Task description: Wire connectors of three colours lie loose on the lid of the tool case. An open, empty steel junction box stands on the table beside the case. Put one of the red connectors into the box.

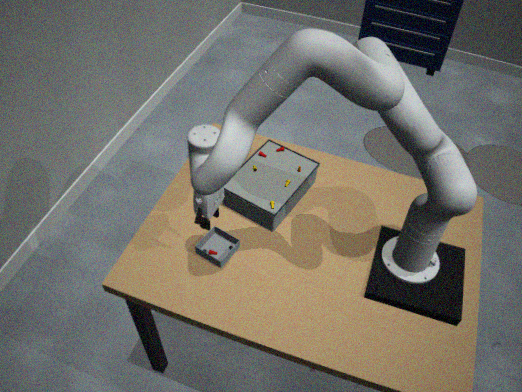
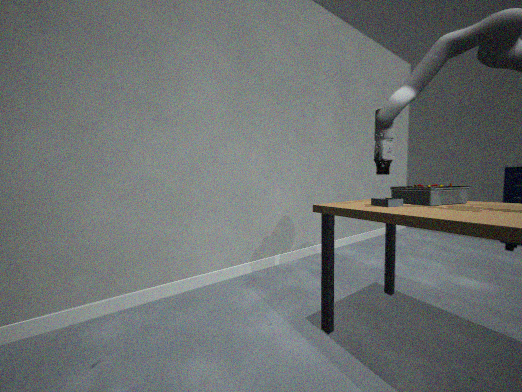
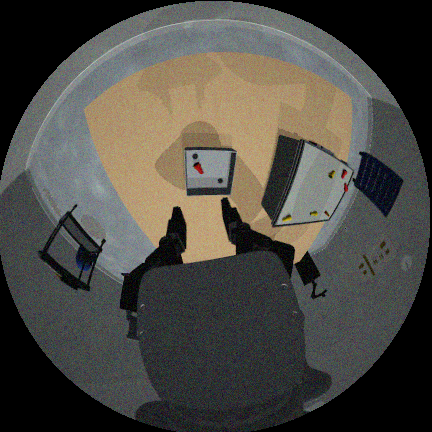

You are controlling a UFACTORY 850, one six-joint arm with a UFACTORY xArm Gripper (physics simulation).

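Note:
A red connector (image 1: 213, 252) (image 3: 199, 168) lies on the floor of the open steel junction box (image 1: 221, 262) (image 2: 387, 202) (image 3: 209, 191). My gripper (image 1: 207, 223) (image 2: 383, 173) (image 3: 201, 211) is open and empty; it hangs above the table beside the box, higher than its walls. On the lid of the tool case (image 1: 250, 214) (image 2: 431, 196) (image 3: 283, 182) lie two more red connectors, one (image 1: 262, 154) near the other (image 1: 280, 149), several yellow ones, such as one (image 1: 272, 204) (image 3: 286, 218) near a corner, and an orange one (image 1: 299, 169) (image 3: 327, 213).
The tool case stands beside the junction box on the wooden table (image 1: 300, 310) (image 2: 450, 222) (image 3: 125, 125). The arm's base sits on a black plate (image 1: 450, 300). A blue drawer cabinet (image 1: 407, 30) (image 3: 378, 182) stands on the floor beyond the table.

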